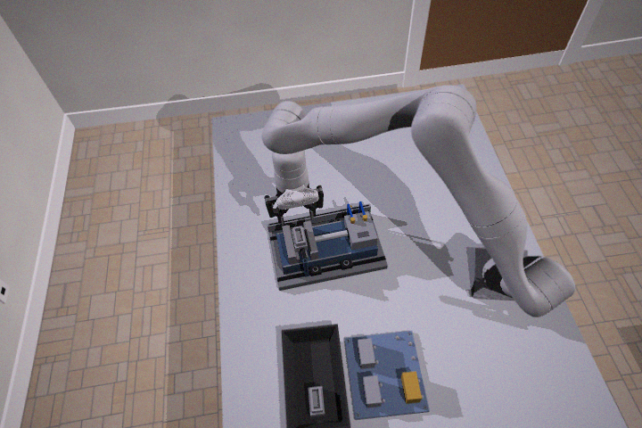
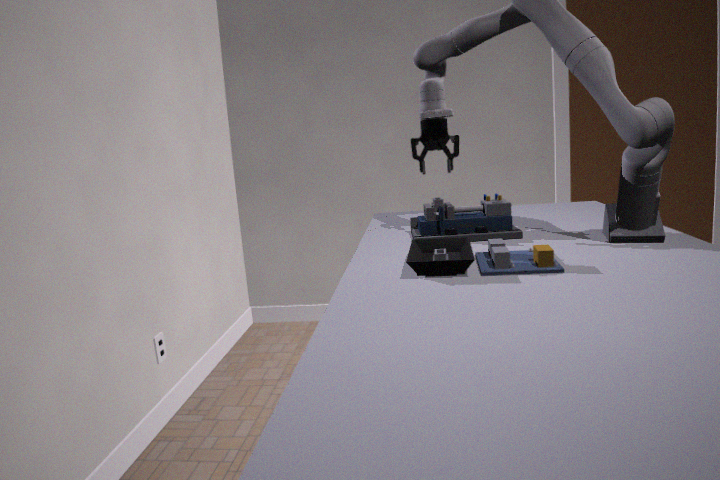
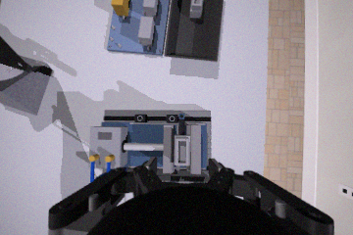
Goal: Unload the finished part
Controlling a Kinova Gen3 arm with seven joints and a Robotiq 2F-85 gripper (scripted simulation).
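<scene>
My gripper is now 160 mm above the blue vise, 70 mm past it and 10 mm to the left of it. From my hand the other things lie so: yellow block: 370 mm to the left, 260 mm behind, 170 mm below; blue fixture plate: 330 mm to the left, 210 mm behind, 200 mm below.
</scene>
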